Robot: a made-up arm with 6 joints.
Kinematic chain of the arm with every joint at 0, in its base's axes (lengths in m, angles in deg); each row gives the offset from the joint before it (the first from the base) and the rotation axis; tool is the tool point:
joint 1: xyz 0 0 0.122 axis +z
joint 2: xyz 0 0 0 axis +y
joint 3: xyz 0 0 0.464 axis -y
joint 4: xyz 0 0 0 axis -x
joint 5: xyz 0.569 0 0 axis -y
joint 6: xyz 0 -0.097 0 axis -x
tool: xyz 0 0 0
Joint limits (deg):
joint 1: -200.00..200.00
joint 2: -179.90..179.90
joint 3: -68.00..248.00
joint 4: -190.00..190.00
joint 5: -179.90..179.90
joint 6: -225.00..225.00
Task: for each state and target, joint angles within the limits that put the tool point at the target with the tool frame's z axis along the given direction. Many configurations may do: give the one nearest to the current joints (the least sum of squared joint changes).
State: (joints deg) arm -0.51 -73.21 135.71 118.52 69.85 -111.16
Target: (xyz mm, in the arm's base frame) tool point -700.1 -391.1 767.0 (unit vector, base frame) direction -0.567 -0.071 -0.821
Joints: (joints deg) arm 30.50 -41.49 97.98 100.90 73.44 -81.91
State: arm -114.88 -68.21 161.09 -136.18 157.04 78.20
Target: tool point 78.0 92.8 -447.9 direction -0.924 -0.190 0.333
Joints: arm -101.86 -103.70 210.92 -126.18 176.16 113.77
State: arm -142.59 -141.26 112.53 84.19 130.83 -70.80
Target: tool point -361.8 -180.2 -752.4 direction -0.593 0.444 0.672
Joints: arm -148.47 -179.79 125.77 68.48 136.99 -55.37
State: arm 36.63 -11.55 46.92 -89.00 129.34 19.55
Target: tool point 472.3 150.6 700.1 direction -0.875 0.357 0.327
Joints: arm 17.21 -8.56 13.04 -92.41 138.14 33.16
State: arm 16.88 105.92 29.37 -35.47 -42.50 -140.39
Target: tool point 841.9 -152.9 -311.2 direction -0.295 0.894 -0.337
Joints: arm -7.84 91.26 52.97 -67.81 -6.77 -170.60
